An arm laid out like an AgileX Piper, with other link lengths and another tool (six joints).
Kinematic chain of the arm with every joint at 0, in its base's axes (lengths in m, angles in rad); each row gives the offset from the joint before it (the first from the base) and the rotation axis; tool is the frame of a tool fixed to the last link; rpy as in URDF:
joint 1: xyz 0 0 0.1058 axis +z
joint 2: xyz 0 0 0 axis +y
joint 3: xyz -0.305 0 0.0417 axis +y
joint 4: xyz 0.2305 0 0.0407 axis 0.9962 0 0.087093
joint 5: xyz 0 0 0 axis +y
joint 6: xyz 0.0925 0 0.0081 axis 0.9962 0 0.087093
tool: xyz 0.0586 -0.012 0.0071 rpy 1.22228 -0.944 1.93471
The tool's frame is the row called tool.
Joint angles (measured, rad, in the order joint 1, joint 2, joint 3, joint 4, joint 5, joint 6), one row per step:
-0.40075 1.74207 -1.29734 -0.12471 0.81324 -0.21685
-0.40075 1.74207 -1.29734 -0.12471 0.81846 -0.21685
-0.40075 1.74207 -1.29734 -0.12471 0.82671 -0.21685
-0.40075 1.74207 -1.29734 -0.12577 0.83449 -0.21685
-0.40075 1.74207 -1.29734 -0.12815 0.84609 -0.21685
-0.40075 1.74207 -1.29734 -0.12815 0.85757 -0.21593
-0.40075 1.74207 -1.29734 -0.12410 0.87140 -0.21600
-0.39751 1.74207 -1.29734 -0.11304 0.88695 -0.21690
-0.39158 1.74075 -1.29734 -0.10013 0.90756 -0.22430
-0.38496 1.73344 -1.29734 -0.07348 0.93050 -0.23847
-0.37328 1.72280 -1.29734 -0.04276 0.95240 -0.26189
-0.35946 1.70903 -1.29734 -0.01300 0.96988 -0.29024
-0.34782 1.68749 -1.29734 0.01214 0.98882 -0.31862
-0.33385 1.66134 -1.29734 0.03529 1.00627 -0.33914
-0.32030 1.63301 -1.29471 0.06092 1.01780 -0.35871
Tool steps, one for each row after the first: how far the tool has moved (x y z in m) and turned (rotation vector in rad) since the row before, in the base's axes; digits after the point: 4 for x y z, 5 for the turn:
-0.0007 0.0002 -0.0003 0.00181 0.00486 -0.00061
-0.0011 0.0003 -0.0005 0.00286 0.00768 -0.00096
-0.0011 0.0002 -0.0004 0.00178 0.00763 -0.00054
-0.0016 0.0002 -0.0006 0.00196 0.01167 -0.00054
-0.0016 0.0005 -0.0007 0.00424 0.01047 -0.00223
-0.0017 0.0010 -0.0009 0.00827 0.01141 -0.00298
-0.0012 0.0029 -0.0011 0.01471 0.01064 -0.00151
-0.0014 0.0044 -0.0008 0.01593 0.01480 0.00637
-0.0015 0.0065 0.0011 0.02489 0.00767 0.00905
-0.0007 0.0088 0.0024 0.02489 0.00335 0.02257
-0.0001 0.0093 0.0038 0.02041 -0.00317 0.03093
-0.0017 0.0085 0.0066 0.01423 -0.00802 0.03117
-0.0021 0.0092 0.0082 0.01256 -0.01413 0.02745
-0.0023 0.0093 0.0084 0.01336 -0.02035 0.02611

